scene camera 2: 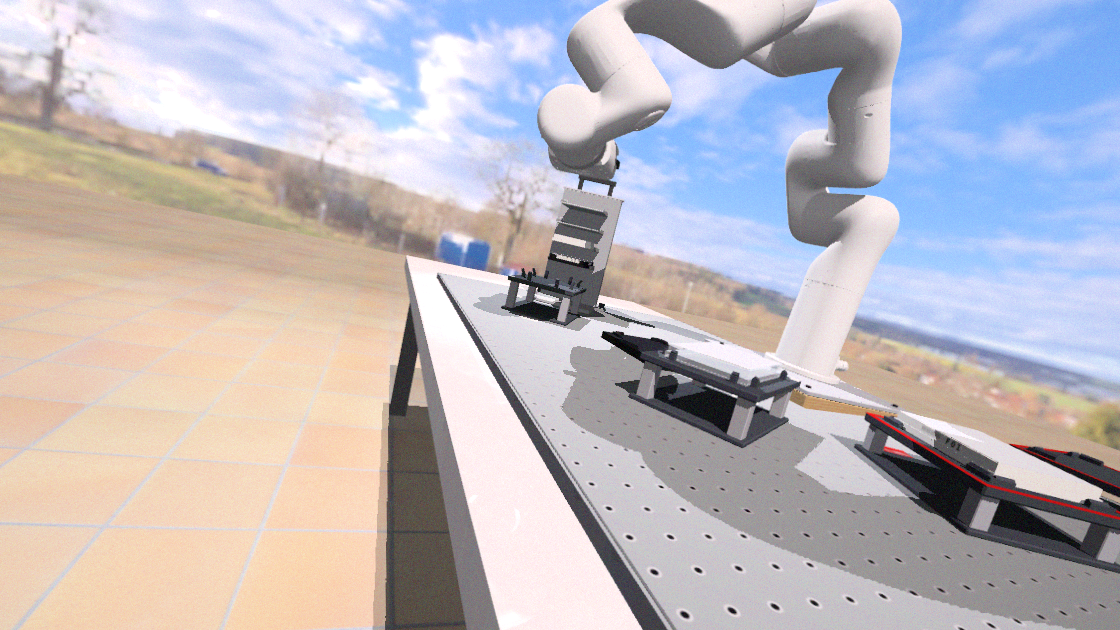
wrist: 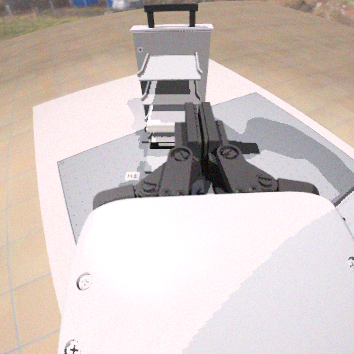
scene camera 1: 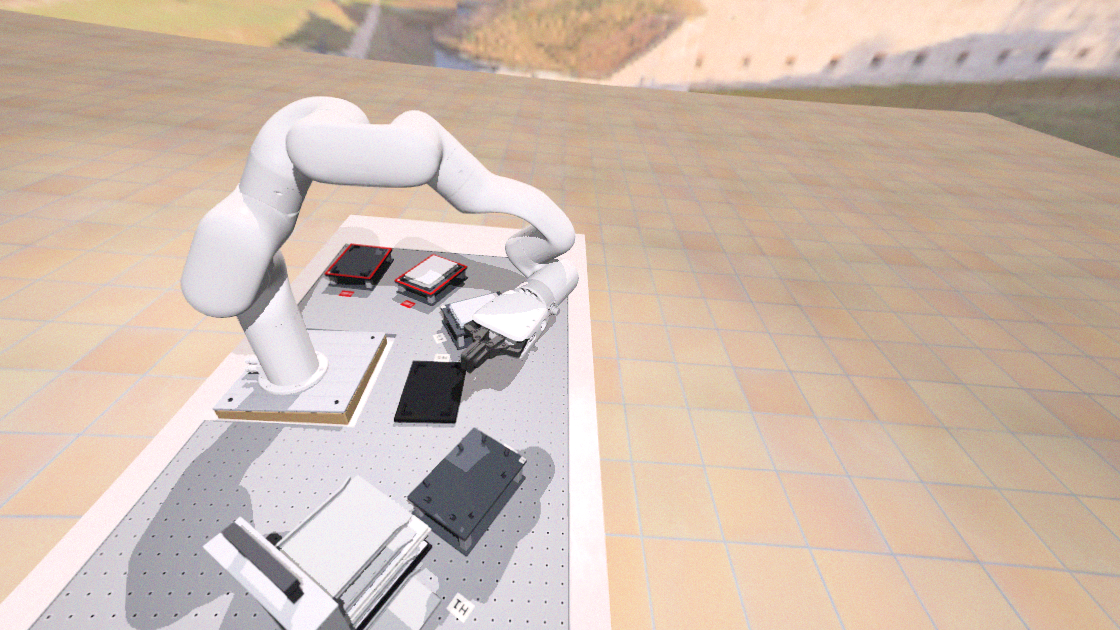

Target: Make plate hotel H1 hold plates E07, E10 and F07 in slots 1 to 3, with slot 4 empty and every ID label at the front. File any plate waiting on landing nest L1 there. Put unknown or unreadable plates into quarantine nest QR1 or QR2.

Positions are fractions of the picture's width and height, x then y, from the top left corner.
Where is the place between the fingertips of my gripper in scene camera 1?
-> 0.42,0.58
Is my gripper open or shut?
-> Shut.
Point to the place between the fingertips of my gripper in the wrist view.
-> At 0.56,0.34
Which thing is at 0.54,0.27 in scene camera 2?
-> My gripper.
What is my gripper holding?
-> Nothing.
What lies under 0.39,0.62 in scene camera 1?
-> A black nest.
